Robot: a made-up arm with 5 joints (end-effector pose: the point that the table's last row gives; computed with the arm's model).
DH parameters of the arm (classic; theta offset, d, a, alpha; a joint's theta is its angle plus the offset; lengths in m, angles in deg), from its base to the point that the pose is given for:
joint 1: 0 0.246 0 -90
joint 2: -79.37 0 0.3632 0
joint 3: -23.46 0 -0.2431 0
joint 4: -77.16 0 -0.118 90
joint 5: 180 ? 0 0
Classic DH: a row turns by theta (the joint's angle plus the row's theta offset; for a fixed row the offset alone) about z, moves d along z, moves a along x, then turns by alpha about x.
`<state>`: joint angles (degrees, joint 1 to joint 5).
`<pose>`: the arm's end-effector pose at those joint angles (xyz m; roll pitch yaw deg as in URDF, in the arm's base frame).
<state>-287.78 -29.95 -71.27 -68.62 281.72</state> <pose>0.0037 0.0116 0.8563 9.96 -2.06 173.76</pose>
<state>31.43 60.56 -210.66 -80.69 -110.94</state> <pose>0.1914 0.1170 0.5989 -48.85 -16.07 107.83</pose>
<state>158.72 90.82 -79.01 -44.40 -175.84</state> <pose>-0.5036 0.1962 -0.1320 177.35 32.48 -26.21</pose>
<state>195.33 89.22 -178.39 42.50 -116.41</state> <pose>-0.7578 -0.2077 0.2173 136.50 18.87 -55.85</pose>
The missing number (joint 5, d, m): 0.15
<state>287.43 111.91 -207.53 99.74 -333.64</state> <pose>0.1928 -0.6141 -0.0305 178.16 3.70 -98.99</pose>
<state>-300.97 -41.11 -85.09 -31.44 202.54</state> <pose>-0.0396 -0.0659 0.9262 8.97 20.58 83.20</pose>
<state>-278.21 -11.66 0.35 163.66 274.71</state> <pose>-0.0116 -0.0804 0.4654 -27.56 2.18 175.96</pose>
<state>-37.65 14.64 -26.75 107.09 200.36</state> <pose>0.0775 -0.0598 0.2495 -75.91 -69.06 39.16</pose>
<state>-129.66 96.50 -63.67 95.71 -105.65</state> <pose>-0.0467 -0.0563 -0.0882 -50.39 -12.18 -49.56</pose>
